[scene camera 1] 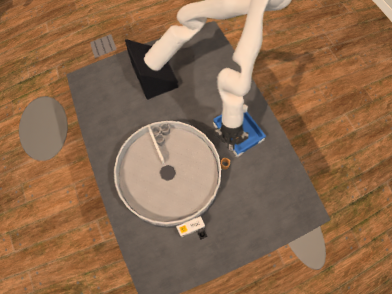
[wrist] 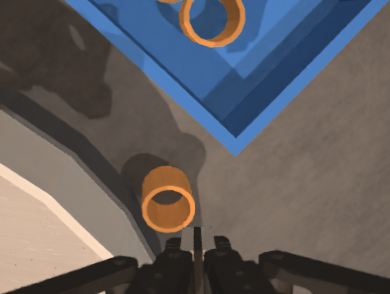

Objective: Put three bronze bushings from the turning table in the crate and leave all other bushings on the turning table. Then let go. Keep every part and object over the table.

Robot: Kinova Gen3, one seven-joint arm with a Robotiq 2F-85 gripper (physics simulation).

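Observation:
An orange-bronze bushing stands on the table between the turning table and the near corner of the blue crate. In the wrist view one bronze bushing is inside the crate, and part of another shows at the top edge. Three grey bushings stand together on the turning table by its white divider. My gripper is shut and empty. It is above the table beside the crate's corner, close to the loose bushing and not gripping it. The arm hides part of the crate in the scene view.
A black wedge-shaped box stands at the back left of the table. A white device with a yellow label and a small black part sit at the turning table's front rim. The turning table's raised wall runs close beside the loose bushing.

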